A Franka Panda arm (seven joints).
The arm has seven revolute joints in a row. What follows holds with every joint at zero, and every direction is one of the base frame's. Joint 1 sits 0.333 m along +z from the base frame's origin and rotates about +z. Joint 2 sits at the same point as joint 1 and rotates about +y. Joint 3 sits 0.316 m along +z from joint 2 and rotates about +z. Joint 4 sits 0.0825 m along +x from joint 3 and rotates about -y. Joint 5 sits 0.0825 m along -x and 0.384 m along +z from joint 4 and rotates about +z. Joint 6 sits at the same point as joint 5 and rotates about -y. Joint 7 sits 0.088 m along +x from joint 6 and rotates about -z. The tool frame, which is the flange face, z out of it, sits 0.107 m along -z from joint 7; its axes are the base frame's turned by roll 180, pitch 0 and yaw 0 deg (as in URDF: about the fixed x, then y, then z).
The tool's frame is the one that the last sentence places.
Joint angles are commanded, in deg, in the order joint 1, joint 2, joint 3, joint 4, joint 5, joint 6, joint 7. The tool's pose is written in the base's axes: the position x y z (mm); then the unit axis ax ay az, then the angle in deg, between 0 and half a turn. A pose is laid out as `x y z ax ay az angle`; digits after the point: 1 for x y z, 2 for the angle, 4 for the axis.
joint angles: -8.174, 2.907, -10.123, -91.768, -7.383, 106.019, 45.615
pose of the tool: 562.6 -193.9 608.9 0.8494 -0.5156 0.1123 175.13
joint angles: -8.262, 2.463, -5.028, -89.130, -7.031, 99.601, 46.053
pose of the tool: 566.2 -144.0 624.1 0.8688 -0.4879 0.0847 175.34
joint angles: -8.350, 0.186, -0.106, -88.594, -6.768, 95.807, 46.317
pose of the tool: 558.3 -94.6 644.6 0.8864 -0.4565 0.0771 175.88
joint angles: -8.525, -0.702, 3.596, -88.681, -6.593, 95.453, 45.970
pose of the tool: 557.6 -59.2 652.0 0.9007 -0.4267 0.0813 176.40
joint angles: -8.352, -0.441, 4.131, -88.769, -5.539, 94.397, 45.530
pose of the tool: 558.1 -50.7 646.7 0.9057 -0.4187 0.0666 176.93
